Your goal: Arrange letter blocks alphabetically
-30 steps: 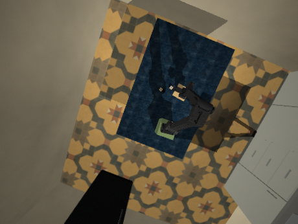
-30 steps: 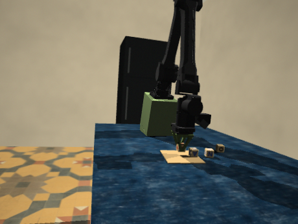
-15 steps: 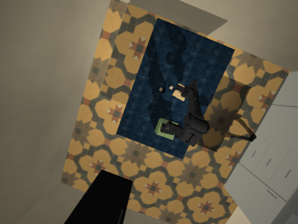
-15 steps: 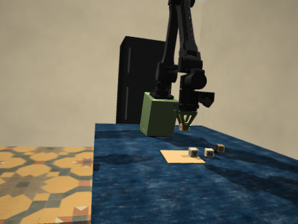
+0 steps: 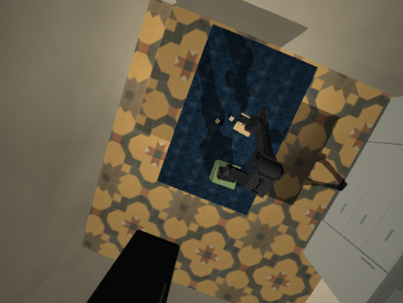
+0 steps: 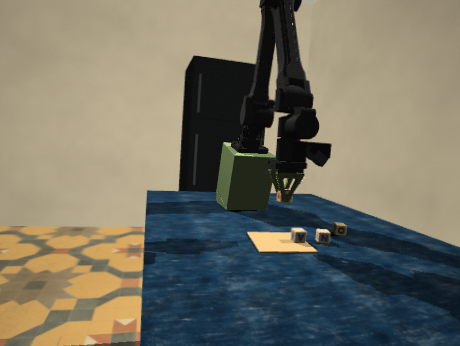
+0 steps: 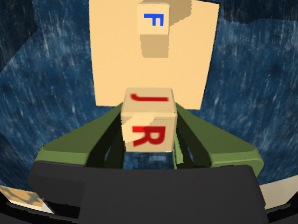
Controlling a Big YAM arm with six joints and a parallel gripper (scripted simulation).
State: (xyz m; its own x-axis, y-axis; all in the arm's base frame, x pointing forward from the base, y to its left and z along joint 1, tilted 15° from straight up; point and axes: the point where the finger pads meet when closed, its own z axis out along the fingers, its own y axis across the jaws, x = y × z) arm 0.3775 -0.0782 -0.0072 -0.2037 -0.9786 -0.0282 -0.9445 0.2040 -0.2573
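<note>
My hand is 110 mm above the tan mat.
</note>
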